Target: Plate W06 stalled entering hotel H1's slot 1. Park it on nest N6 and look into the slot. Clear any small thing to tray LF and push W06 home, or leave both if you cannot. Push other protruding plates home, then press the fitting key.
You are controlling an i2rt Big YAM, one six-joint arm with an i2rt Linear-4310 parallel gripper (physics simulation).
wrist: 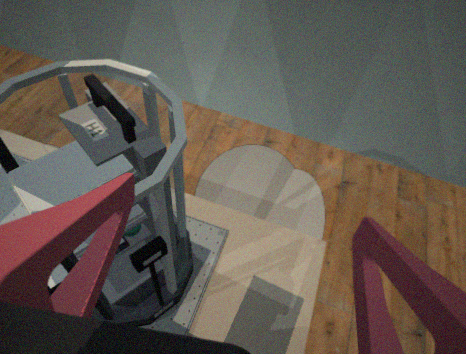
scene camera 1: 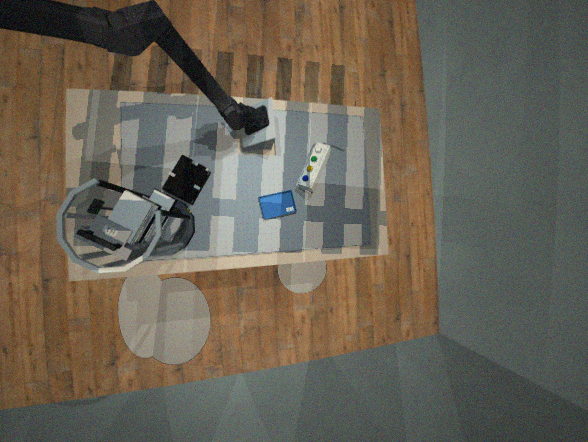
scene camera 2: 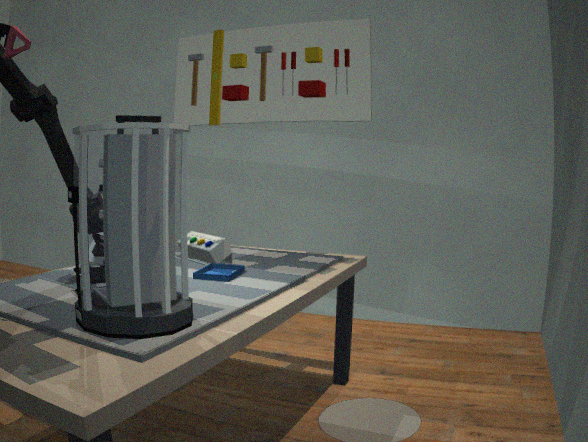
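Pixels of known places: gripper, fingertip midpoint: [wrist: 247, 206] [scene camera 2: 14, 41]; arm's base at its link origin: [scene camera 1: 256, 121].
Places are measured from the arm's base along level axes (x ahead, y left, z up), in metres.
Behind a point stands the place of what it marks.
My gripper [wrist: 247, 206] @(x 0.214, y -0.657, z 0.476 m) is open and empty, high beside the round cage [scene camera 1: 59, 225] @(x 0.356, y -0.567, z 0.311 m) [scene camera 2: 135, 321] @(x 0.444, y -0.559, z -0.043 m) [wrist: 178, 122] @(x 0.410, y -0.561, z 0.311 m); its red fingers flank the wrist view and partly show at scene view 2's upper left. Hotel H1 [scene camera 2: 120, 220] [wrist: 107, 149] @(x 0.364, y -0.492, z 0.293 m), a tall grey housing, stands inside the cage. Its H1 label [scene camera 1: 110, 231] @(x 0.390, y -0.466, z 0.294 m) [wrist: 94, 129] @(x 0.389, y -0.465, z 0.293 m) is on top. Slot 1 and plate W06 cannot be made out. A black square nest [scene camera 1: 187, 180] @(x 0.212, y -0.319, z -0.017 m) lies beside the cage; its number is unreadable. A blue tray [scene camera 1: 276, 205] @(x 0.366, y 0.033, z -0.074 m) [scene camera 2: 219, 272] @(x 0.354, y 0.060, z -0.075 m) and a white key box [scene camera 1: 319, 155] @(x 0.176, y 0.258, z -0.008 m) [scene camera 2: 216, 246] @(x 0.302, y 0.160, z -0.016 m) with coloured keys lie farther right.
The cage's upright bars and top ring surround H1. A black handle [scene camera 2: 138, 119] @(x 0.411, y -0.487, z 0.323 m) [wrist: 112, 109] @(x 0.391, y -0.494, z 0.329 m) stands above it. A black paddle [wrist: 150, 254] @(x 0.295, y -0.556, z 0.196 m) shows low in the cage. The arm reaches over the table [scene camera 2: 210, 345] @(x 0.566, y -0.497, z -0.090 m) from the side opposite the cage. A tool board [scene camera 2: 350, 110] hangs behind.
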